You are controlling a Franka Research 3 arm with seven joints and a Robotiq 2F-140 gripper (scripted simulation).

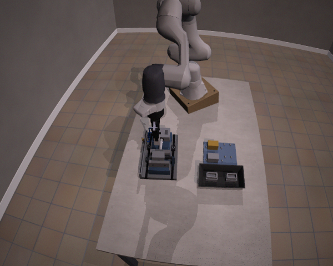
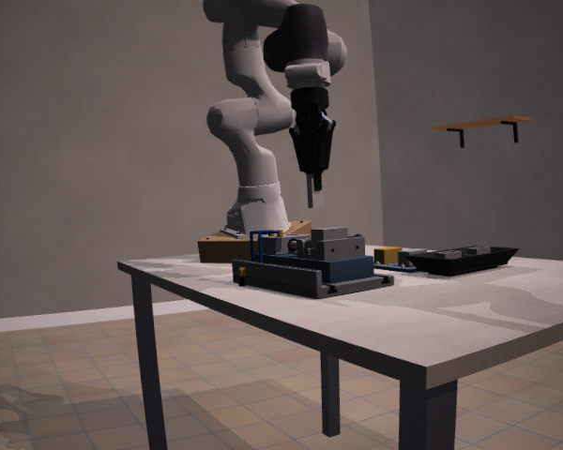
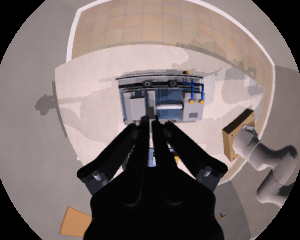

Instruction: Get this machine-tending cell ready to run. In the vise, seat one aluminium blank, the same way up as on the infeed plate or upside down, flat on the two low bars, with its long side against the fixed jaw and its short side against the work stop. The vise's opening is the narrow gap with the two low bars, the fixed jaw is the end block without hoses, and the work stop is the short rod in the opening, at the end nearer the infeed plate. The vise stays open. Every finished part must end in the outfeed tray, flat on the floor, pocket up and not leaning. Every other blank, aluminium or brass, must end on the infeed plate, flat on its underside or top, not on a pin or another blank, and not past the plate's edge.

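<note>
Now: the dark rail 40 mm behind my hand, 80 mm to the right of it and 150 mm below it. From my hand the other things lie so: brass blank (90 mm behind, 300 mm to the left, 160 mm below).
</note>
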